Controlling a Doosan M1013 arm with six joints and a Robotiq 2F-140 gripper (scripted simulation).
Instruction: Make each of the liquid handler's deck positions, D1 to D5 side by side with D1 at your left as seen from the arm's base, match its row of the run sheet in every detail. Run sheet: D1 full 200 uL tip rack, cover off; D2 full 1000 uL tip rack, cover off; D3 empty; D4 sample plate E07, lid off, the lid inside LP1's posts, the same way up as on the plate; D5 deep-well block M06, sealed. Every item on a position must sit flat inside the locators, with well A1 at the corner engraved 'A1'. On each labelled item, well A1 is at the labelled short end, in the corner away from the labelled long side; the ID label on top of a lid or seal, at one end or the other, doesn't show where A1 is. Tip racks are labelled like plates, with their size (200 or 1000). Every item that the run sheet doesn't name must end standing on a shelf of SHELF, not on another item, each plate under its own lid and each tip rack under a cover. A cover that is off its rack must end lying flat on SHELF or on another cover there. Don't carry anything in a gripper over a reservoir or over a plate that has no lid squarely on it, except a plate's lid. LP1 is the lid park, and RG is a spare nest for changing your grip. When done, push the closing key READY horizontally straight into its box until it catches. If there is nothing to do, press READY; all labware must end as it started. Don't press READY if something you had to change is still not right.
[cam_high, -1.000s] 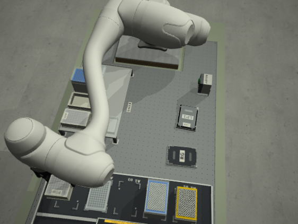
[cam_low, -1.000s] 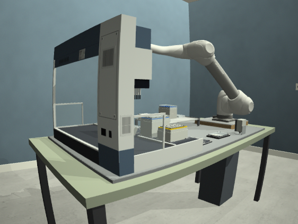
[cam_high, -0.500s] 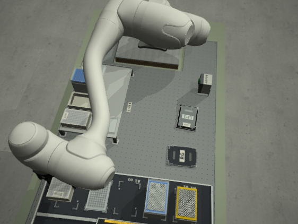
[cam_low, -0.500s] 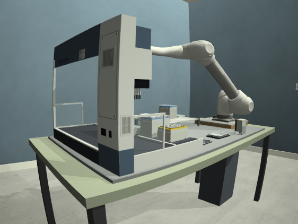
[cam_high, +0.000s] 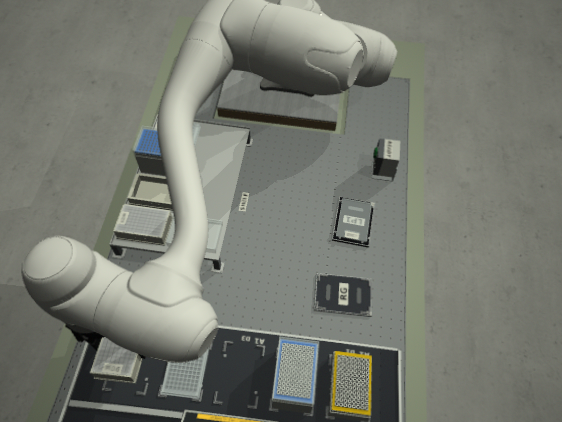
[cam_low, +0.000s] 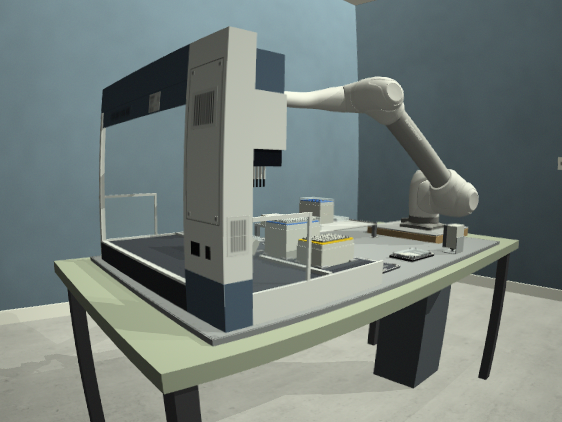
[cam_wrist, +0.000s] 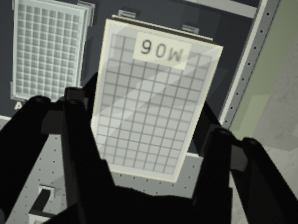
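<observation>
My hand is 120 mm to the right of the clear sample plate and 110 mm above it. Also, from my hand: blue-rimmed tip rack (20 mm behind, 370 mm to the left, 40 mm below); beige trough (450 mm behind, 70 mm to the right, 100 mm below); deep-well block M06 (10 mm below).
</observation>
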